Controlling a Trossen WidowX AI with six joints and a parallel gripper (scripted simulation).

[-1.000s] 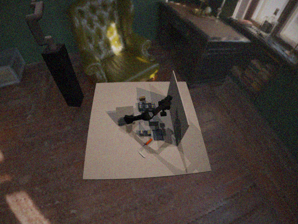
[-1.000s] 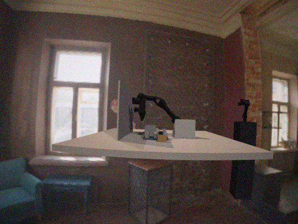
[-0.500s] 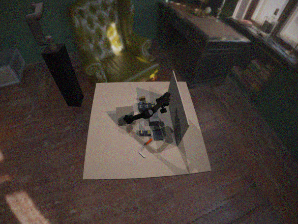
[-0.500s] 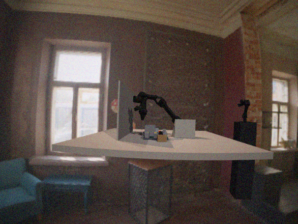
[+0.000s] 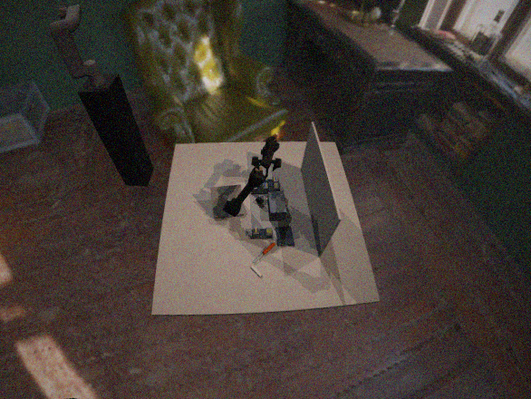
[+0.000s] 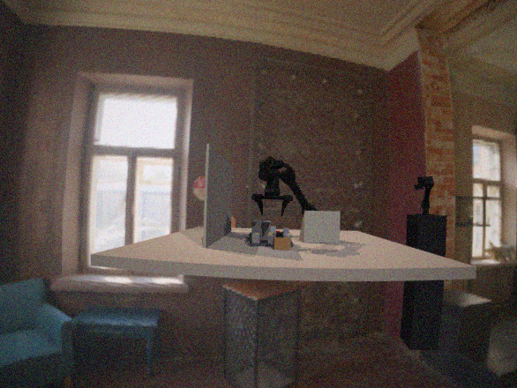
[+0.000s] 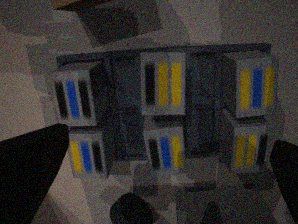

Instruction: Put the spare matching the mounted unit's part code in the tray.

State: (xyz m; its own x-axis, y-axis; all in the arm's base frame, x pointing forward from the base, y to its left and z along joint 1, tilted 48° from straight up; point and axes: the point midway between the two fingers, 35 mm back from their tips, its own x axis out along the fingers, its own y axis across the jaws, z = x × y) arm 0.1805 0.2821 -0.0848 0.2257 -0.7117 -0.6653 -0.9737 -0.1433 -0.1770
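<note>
The grey spare block lies 90 mm below my gripper tip. The rest, counted from my gripper tip: upright panel 310 mm ahead, 190 mm to the right, 90 mm above; then dark rack 130 mm below, 30 mm to the right; then cardboard box 110 mm below, 80 mm to the left, 60 mm behind.
</note>
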